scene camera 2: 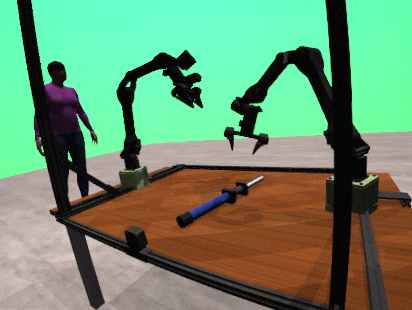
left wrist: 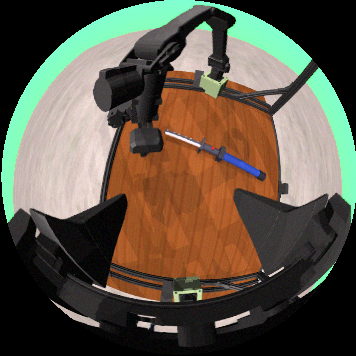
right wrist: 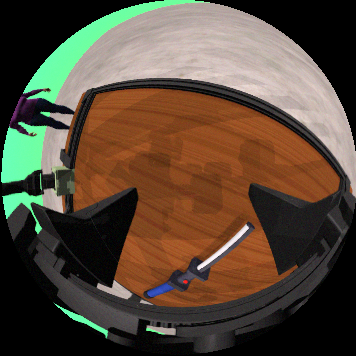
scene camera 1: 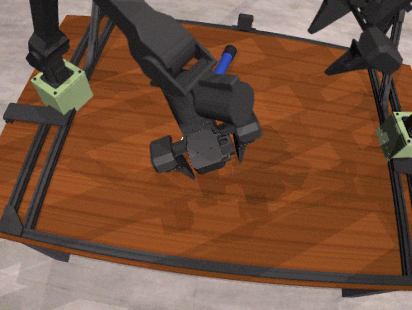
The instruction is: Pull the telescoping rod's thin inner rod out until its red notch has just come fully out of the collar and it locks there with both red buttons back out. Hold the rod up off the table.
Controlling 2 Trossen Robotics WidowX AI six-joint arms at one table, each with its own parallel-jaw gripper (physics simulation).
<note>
My left gripper (scene camera 1: 317, 52) is open, holding nothing. My right gripper (scene camera 1: 217, 169) is open, holding nothing. Also in view: a telescoping rod (scene camera 2: 228, 195).
The telescoping rod shows as well in the left wrist view (left wrist: 219, 153) and in the right wrist view (right wrist: 176, 278). My left gripper shows as well in scene camera 2 (scene camera 2: 198, 108) and in the left wrist view (left wrist: 180, 197). My right gripper also shows in the left wrist view (left wrist: 141, 142) and in the right wrist view (right wrist: 195, 191).
</note>
